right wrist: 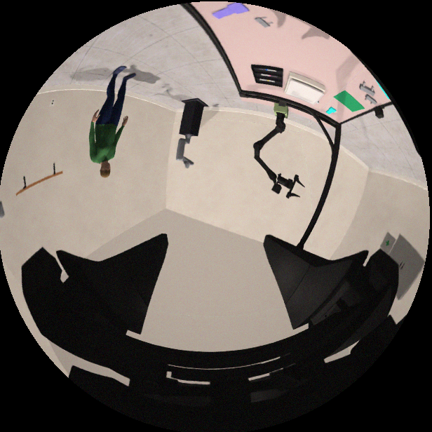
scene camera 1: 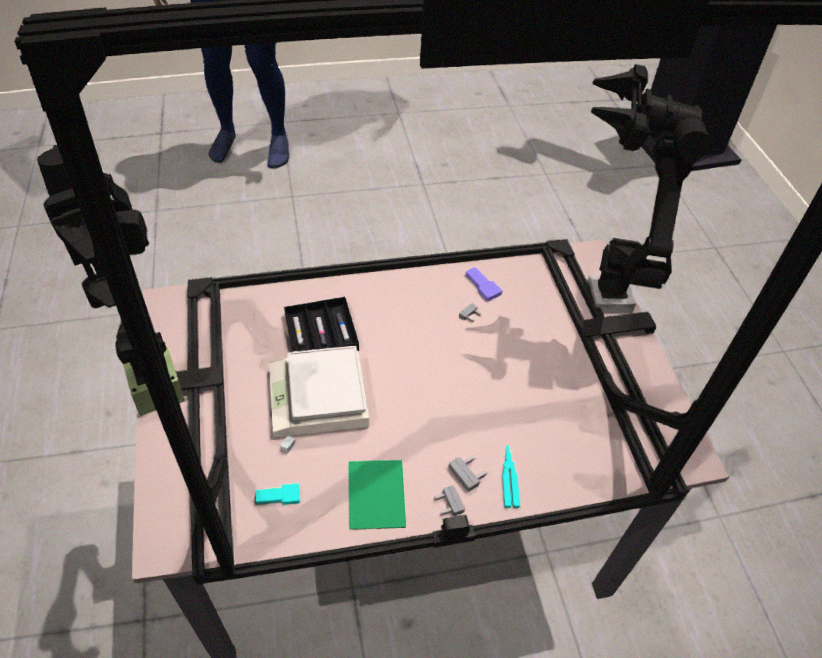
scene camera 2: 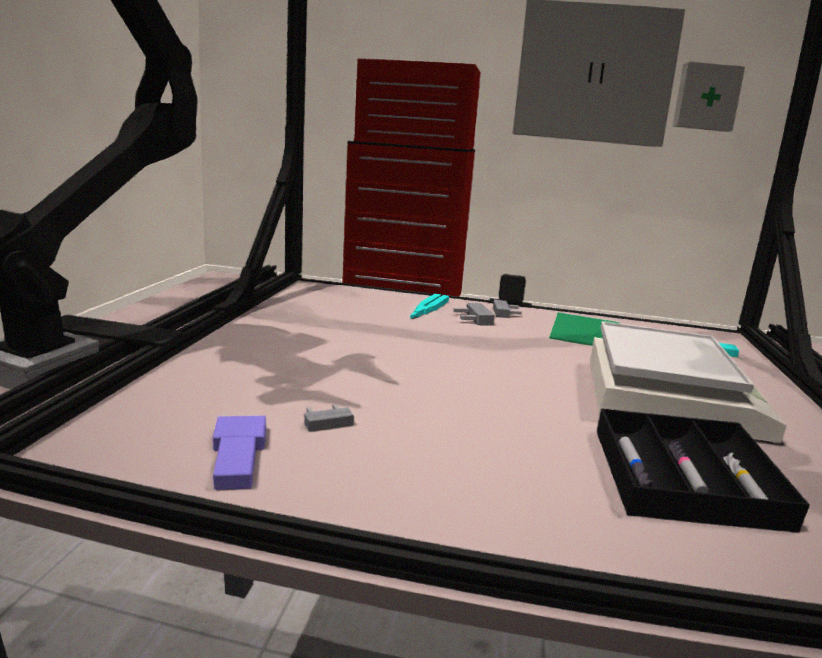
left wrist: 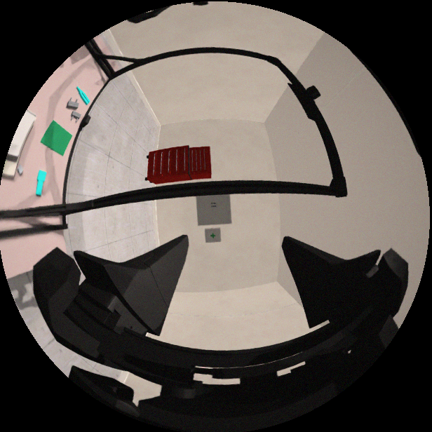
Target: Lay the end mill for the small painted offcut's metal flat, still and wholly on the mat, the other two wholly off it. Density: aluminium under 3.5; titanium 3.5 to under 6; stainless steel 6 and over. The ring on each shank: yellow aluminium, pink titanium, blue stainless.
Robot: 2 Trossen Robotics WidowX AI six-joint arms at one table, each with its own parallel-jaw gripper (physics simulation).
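Frame: origin at the left arm's base, x ahead, y left, z up, level; millimetres.
Seen in the pictures: left gripper, fingertip midpoint: (scene camera 1: 101, 283); right gripper, fingertip midpoint: (scene camera 1: 592, 95); right arm's base, link origin: (scene camera 1: 612, 289) (scene camera 2: 34, 344).
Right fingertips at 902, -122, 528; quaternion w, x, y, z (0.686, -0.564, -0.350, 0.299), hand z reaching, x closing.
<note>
Pixels of each thing's top centre, then the offset from my right fingertips to it, as dx, dy, dz. Level surfaces: height alone.
- black tray, top centre: (scene camera 2: 693, 451) (scene camera 1: 320, 324) -508, +142, -577
- yellow-ringed, top centre: (scene camera 2: 747, 474) (scene camera 1: 298, 329) -558, +160, -591
- pink-ringed, top centre: (scene camera 2: 688, 461) (scene camera 1: 321, 329) -509, +138, -591
- blue-ringed, top centre: (scene camera 2: 636, 457) (scene camera 1: 342, 325) -458, +132, -591
- small grey offcut, top centre: (scene camera 1: 287, 441) -681, -123, -588
- green mat, surface height: dz -603
- purple stepped block, top centre: (scene camera 2: 237, 442) (scene camera 1: 482, 281) -81, +133, -590
- grey pronged piece, top centre: (scene camera 2: 326, 409) (scene camera 1: 471, 311) -155, +54, -593
- cyan pliers, top centre: (scene camera 2: 427, 303) (scene camera 1: 510, 474) -291, -370, -594
- cyan stepped block, top centre: (scene camera 1: 277, 493) -738, -225, -593
Three end mills lie in separate compartments of a black tray (scene camera 1: 314, 307) (scene camera 2: 712, 515): yellow-ringed (scene camera 1: 298, 330) (scene camera 2: 744, 476), pink-ringed (scene camera 1: 320, 330) (scene camera 2: 687, 466) and blue-ringed (scene camera 1: 343, 327) (scene camera 2: 633, 460). The small grey offcut (scene camera 1: 287, 443) (left wrist: 20, 170) lies on the table beside the scale (scene camera 1: 325, 384) (scene camera 2: 685, 406), whose pan bears nothing; its display is too small to read. The green mat (scene camera 1: 377, 494) (scene camera 2: 575, 329) (left wrist: 56, 137) (right wrist: 348, 100) bears no mill. My left gripper (left wrist: 237, 241) (right wrist: 302, 191) is open and empty, raised away from the table. My right gripper (scene camera 1: 595, 96) (right wrist: 216, 240) is open and empty, high beyond the table.
A purple stepped block (scene camera 1: 484, 284) (scene camera 2: 236, 452) lies near a grey pronged piece (scene camera 1: 469, 312) (scene camera 2: 329, 417). Two more pronged pieces (scene camera 1: 466, 473) (scene camera 1: 453, 500) and cyan pliers (scene camera 1: 510, 480) lie right of the mat. A cyan stepped block (scene camera 1: 278, 494) lies left. Black frame rails (scene camera 1: 383, 264) edge the table.
</note>
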